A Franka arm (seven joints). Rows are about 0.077 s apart.
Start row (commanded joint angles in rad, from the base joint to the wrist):
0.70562, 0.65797, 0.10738, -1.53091, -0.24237, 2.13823, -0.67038
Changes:
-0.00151, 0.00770, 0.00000, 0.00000, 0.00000, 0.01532, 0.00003
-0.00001, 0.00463, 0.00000, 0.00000, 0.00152, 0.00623, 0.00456
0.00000, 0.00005, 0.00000, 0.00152, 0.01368, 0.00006, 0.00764
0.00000, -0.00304, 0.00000, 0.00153, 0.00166, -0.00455, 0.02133
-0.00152, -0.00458, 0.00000, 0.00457, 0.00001, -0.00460, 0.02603
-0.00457, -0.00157, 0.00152, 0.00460, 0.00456, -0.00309, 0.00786
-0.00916, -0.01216, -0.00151, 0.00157, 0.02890, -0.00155, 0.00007
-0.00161, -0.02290, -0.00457, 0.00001, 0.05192, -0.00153, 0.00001
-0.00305, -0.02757, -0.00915, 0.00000, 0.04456, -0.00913, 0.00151
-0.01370, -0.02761, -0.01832, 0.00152, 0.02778, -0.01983, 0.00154
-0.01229, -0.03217, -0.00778, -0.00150, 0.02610, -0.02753, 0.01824
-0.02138, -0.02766, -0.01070, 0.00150, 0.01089, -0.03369, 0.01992
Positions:
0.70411, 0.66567, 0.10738, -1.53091, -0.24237, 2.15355, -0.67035
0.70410, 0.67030, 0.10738, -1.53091, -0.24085, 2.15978, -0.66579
0.70410, 0.67035, 0.10738, -1.52939, -0.22717, 2.15984, -0.65815
0.70410, 0.66731, 0.10738, -1.52786, -0.22551, 2.15529, -0.63682
0.70258, 0.66273, 0.10738, -1.52329, -0.22550, 2.15069, -0.61079
0.69801, 0.66116, 0.10890, -1.51869, -0.22094, 2.14760, -0.60293
0.68885, 0.64900, 0.10739, -1.51712, -0.19204, 2.14605, -0.60286
0.68724, 0.62610, 0.10282, -1.51711, -0.14012, 2.14452, -0.60285
0.68419, 0.59853, 0.09367, -1.51711, -0.09556, 2.13539, -0.60134
0.67049, 0.57092, 0.07535, -1.51559, -0.06778, 2.11556, -0.59980
0.65820, 0.53875, 0.06757, -1.51709, -0.04168, 2.08803, -0.58156
0.63682, 0.51109, 0.05687, -1.51559, -0.03079, 2.05434, -0.56164

